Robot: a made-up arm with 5 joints.
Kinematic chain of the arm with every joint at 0, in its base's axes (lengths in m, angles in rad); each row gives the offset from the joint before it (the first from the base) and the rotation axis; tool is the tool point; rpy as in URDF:
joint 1: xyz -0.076 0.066 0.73 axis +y
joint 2: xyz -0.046 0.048 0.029 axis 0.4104 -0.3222 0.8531
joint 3: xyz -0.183 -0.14 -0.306 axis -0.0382 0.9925 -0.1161
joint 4: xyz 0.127 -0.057 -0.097 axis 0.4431 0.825 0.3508
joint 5: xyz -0.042 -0.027 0 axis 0.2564 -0.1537 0.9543
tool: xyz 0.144 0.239 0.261 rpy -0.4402 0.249 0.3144
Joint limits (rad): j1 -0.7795..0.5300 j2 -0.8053..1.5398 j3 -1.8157..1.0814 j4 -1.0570..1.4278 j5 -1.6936..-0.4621
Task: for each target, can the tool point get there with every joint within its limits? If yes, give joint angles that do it. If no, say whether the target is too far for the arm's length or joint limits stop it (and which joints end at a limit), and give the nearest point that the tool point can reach.
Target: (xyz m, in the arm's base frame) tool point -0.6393 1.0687 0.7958
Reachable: no: too far | nearest point -0.2305 0.6187 0.4898 | short by 0.681 m
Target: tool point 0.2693 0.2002 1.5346
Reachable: no: joint limits stop it (at a limit: joint 1, joint 5) | nearest point 0.1337 0.2155 0.9902 | short by 0.561 m
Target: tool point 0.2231 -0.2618 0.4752
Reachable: yes | joints -0.6130 -0.0680 0.6596 -0.2601 -1.5402
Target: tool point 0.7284 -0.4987 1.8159
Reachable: no: too far | nearest point 0.2507 -0.0239 0.8870 | short by 1.147 m
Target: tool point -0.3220 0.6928 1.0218
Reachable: no: joint limits stop it (at a limit: joint 1, joint 2, joint 3, joint 5) | nearest point -0.3473 0.3373 0.9948 | short by 0.357 m
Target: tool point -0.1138 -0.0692 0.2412
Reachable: yes | joints 0.3567 -0.1098 0.4798 0.3940 -0.8473
